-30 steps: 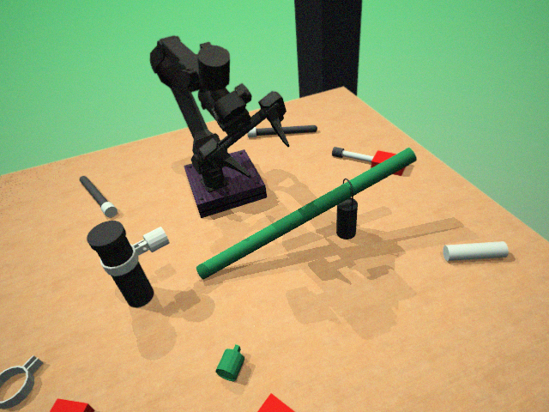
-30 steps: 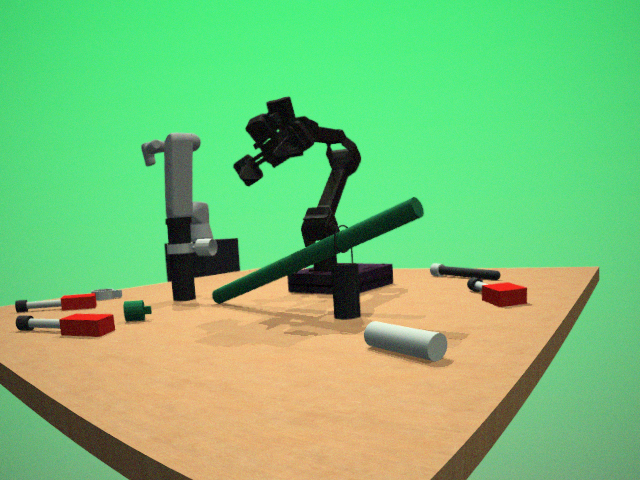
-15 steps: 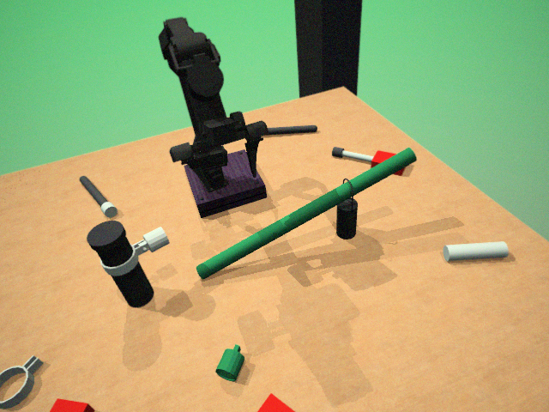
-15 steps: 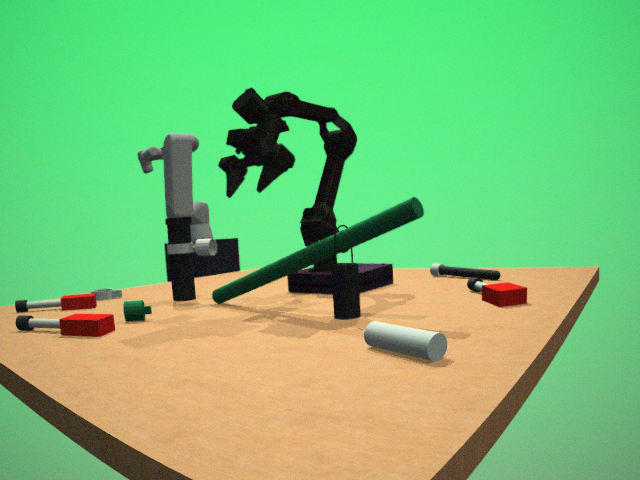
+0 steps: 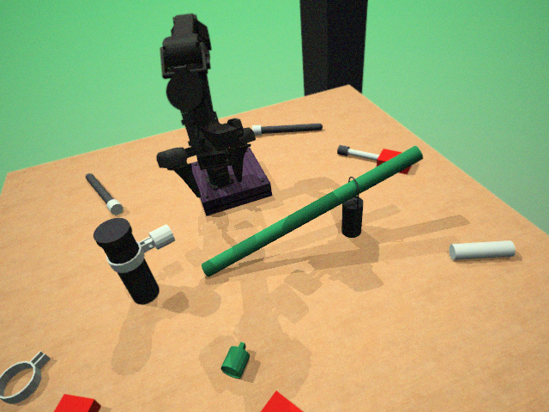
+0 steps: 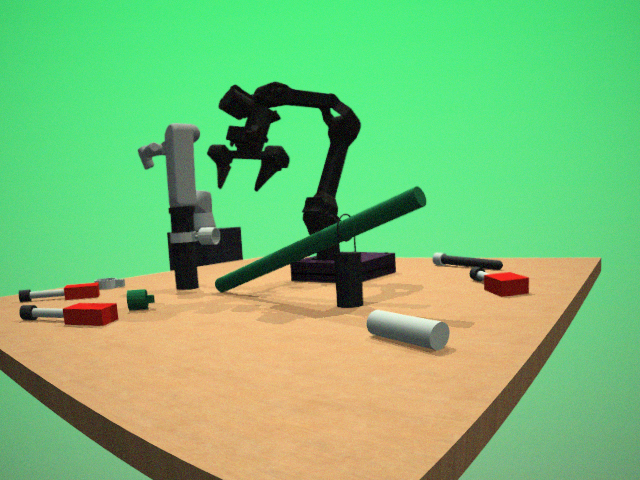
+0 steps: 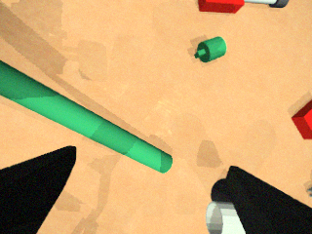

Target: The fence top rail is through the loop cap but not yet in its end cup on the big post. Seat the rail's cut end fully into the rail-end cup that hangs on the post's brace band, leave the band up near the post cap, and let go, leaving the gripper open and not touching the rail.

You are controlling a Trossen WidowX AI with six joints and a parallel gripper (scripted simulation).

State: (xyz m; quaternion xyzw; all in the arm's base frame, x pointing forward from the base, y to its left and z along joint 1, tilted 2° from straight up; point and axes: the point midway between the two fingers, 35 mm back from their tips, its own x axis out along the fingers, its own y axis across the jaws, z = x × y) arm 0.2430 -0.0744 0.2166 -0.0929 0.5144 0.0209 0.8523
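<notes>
The grey rail-end cup is 150 mm to the right of my gripper tip, 100 mm below it and 50 mm behind it. Also, from my gripper tip: grey cylinder 460 mm to the left, 280 mm ahead, 210 mm below; short black post 280 mm to the left, 120 mm below, 60 mm ahead; green cup fitting 220 mm ahead, 210 mm below, 100 mm to the right.
</notes>
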